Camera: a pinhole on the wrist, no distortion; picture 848 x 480 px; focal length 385.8 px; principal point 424.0 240.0 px. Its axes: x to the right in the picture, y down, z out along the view. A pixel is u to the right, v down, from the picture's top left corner.
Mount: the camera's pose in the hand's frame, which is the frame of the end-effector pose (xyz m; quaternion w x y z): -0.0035 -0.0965 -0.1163 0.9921 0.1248 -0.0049 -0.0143
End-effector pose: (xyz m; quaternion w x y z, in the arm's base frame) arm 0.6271 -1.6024 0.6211 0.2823 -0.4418 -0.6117 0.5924
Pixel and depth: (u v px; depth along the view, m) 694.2 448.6 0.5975
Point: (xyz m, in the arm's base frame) -0.0221 -1.5031 0.4168
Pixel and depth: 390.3 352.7 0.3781
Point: 0.3867 -1.7603 0.6695
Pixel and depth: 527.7 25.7 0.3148
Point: 0.3965 -1.5767 0.9253
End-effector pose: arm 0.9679 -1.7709 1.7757 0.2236 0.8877 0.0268 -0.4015
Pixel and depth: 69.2 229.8 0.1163
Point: 0.8673 -1.6416 1.8129
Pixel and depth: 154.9 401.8 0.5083
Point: 0.4249 -1.8974 1.7873
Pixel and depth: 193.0 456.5 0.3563
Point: 0.6311 -1.8721 1.7780
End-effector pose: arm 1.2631 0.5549 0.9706 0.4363 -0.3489 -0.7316 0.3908
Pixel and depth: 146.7 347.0 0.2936
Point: 1.1597 0.2830 0.9065
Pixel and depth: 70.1 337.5 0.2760
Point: 1.1930 0.2498 0.9024
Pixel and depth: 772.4 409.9 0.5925
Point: 0.5837 0.8633 1.0051
